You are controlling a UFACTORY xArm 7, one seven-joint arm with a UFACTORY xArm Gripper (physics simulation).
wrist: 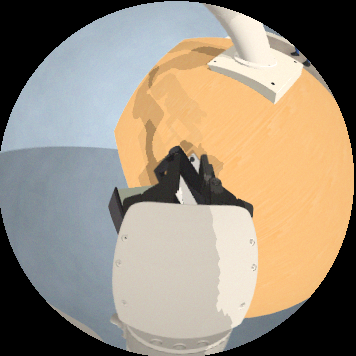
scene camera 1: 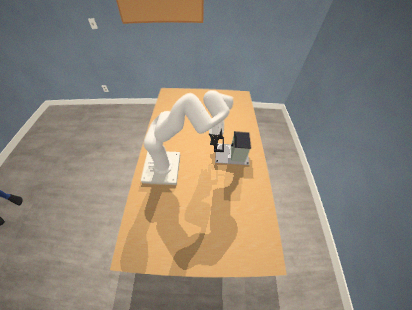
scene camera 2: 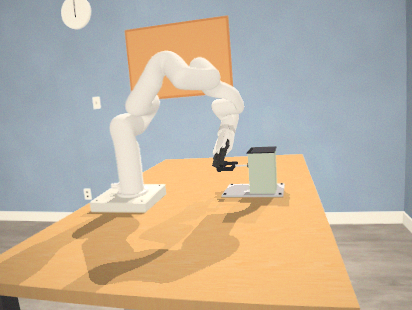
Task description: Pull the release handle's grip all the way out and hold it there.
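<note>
The release handle's black loop-shaped grip [scene camera 1: 219, 150] [scene camera 2: 231, 168] stands out to the left of a pale green box [scene camera 1: 240, 149] [scene camera 2: 262, 172] with a black top. A thin light rod [scene camera 2: 242, 165] shows between the grip and the box in the second scene view. My gripper [scene camera 1: 216, 141] [scene camera 2: 219, 164] [wrist: 189, 161] is shut on the grip, its black fingers pointing down at the side of the loop away from the box. In the wrist view, the fingers and the grip [wrist: 192, 178] overlap, and the exact contact is partly hidden.
The box stands on a light grey base plate [scene camera 1: 222, 157] [scene camera 2: 235, 192], below the grip, on the wooden table [scene camera 1: 200, 255] [scene camera 2: 300, 260]. The arm's white base [scene camera 1: 172, 175] [scene camera 2: 112, 204] [wrist: 250, 77] stands to the left of the plate in the scene views.
</note>
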